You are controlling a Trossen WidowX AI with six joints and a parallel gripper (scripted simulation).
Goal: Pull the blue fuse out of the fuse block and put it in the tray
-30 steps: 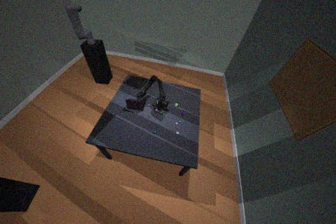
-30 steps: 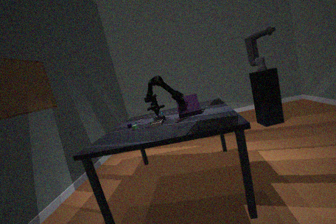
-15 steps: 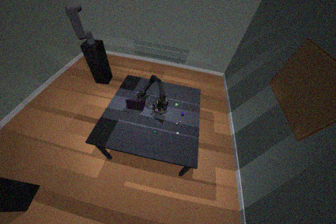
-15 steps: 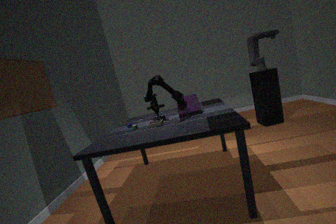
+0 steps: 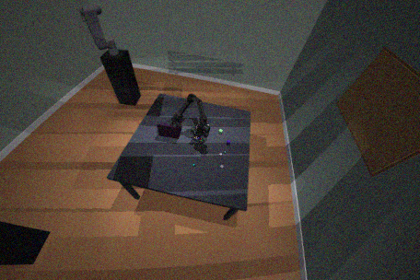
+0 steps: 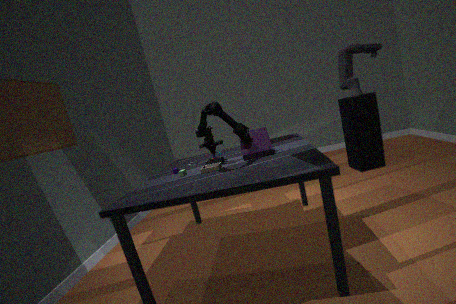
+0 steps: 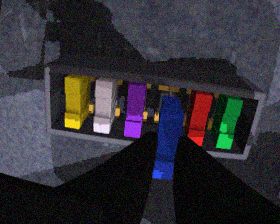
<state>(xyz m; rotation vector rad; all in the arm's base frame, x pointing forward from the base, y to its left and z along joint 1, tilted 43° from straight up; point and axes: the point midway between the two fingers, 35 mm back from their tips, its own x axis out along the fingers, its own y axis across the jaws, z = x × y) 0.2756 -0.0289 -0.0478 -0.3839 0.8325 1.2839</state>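
The pale tray is 19 cm to the left of my gripper tip, 7 cm below it and 2 cm ahead of it. The rest, counted from my gripper tip: blue fuse (1 cm below).
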